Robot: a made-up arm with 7 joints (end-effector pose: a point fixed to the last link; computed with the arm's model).
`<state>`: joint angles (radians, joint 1 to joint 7).
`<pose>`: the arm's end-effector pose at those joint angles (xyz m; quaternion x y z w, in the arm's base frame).
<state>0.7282 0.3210 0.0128 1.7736 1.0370 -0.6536 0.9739</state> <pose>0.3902 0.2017 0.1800 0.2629 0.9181 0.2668 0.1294</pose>
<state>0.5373 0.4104 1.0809 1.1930 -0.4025 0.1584 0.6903</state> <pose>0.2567 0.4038 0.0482 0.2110 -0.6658 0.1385 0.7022</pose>
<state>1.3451 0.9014 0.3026 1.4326 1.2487 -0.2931 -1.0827</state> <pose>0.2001 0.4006 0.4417 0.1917 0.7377 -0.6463 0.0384</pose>
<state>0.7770 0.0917 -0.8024 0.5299 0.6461 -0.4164 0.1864</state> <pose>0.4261 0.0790 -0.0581 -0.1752 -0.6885 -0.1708 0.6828</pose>
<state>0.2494 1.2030 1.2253 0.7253 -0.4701 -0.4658 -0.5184</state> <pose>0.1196 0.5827 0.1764 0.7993 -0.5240 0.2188 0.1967</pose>
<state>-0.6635 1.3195 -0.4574 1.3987 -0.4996 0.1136 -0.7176</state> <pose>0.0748 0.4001 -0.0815 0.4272 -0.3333 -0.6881 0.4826</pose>
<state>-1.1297 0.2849 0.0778 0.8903 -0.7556 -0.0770 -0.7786</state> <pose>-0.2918 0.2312 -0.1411 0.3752 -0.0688 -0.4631 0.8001</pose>
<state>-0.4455 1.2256 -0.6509 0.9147 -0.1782 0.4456 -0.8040</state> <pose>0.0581 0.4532 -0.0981 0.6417 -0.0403 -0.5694 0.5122</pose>
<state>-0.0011 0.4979 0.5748 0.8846 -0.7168 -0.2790 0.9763</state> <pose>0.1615 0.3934 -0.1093 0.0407 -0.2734 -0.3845 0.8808</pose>
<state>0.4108 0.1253 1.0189 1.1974 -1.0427 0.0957 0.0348</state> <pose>0.2993 0.3097 -0.0729 0.5113 -0.4089 0.1022 0.7490</pose>
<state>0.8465 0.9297 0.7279 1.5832 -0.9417 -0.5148 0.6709</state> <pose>0.1853 0.4534 0.2993 0.7579 -0.4702 -0.3173 0.3223</pose>
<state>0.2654 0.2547 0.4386 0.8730 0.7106 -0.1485 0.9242</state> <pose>0.2681 0.2967 -0.1217 -0.2761 -0.7513 0.1127 0.5887</pose>
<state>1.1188 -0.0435 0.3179 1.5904 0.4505 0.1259 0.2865</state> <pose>0.3803 0.1763 0.2899 -0.2435 -0.9466 0.0553 0.2041</pose>
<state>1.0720 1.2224 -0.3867 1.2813 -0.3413 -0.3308 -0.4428</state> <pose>0.3244 0.4177 0.3006 0.6433 -0.7186 -0.2307 0.1286</pose>
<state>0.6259 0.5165 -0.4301 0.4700 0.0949 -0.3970 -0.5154</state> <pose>0.3768 0.2989 -0.0896 0.3907 -0.6411 -0.0263 0.6600</pose>
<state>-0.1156 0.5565 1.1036 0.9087 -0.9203 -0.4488 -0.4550</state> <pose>0.0851 0.4632 -0.1111 0.7288 -0.3922 -0.0632 0.5577</pose>
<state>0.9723 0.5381 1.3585 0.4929 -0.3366 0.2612 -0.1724</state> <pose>0.3581 0.4289 0.0688 0.1389 -0.4773 0.6148 0.6123</pose>
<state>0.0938 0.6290 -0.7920 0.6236 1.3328 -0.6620 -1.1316</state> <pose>0.2184 0.3028 -0.2108 0.5007 -0.3719 0.4530 0.6371</pose>
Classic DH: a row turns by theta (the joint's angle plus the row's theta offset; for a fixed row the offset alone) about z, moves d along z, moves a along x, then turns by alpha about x. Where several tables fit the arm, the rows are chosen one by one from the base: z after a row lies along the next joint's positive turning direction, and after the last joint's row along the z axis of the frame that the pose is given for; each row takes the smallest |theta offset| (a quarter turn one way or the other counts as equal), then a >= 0, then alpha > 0; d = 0 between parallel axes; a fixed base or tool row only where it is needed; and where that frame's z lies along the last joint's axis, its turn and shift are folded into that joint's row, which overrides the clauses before.
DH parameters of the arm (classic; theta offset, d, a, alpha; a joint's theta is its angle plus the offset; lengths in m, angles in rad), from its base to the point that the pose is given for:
base (fixed): 0 0.218 0.029 1.5708
joint 1: -1.5708 -0.1 0.014 -1.5708
joint 2: 1.5708 0.021 0.01 -1.5708
joint 3: -1.5708 -0.272 0.015 1.5708
joint 4: 0 -0.019 -0.03 -1.5708
joint 5: 0 -0.254 0.018 -1.5708
joint 6: -1.5708 0 0.028 1.5708
joint 7: 1.569 0.0002 -0.027 1.578
tool (fixed): -1.5698 0.0231 0 0

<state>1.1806 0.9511 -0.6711 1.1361 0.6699 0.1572 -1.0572</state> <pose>0.4165 0.3220 0.2833 0.4670 -0.7108 0.3066 0.4275</pose>
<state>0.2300 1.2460 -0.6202 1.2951 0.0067 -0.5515 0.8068</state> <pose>0.2630 0.4220 0.0499 -0.0242 -0.3058 -0.7508 0.5849</pose>
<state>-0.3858 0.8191 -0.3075 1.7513 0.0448 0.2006 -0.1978</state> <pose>0.1566 0.2264 -0.0760 0.1741 -0.4819 -0.3408 0.7883</pose>
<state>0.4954 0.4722 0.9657 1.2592 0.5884 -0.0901 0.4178</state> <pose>0.2490 0.4151 0.0673 0.0845 -0.8949 0.2774 0.3393</pose>
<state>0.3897 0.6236 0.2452 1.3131 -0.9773 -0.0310 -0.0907</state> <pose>0.3404 0.3542 0.0387 0.6501 -0.5175 -0.2902 0.4747</pose>
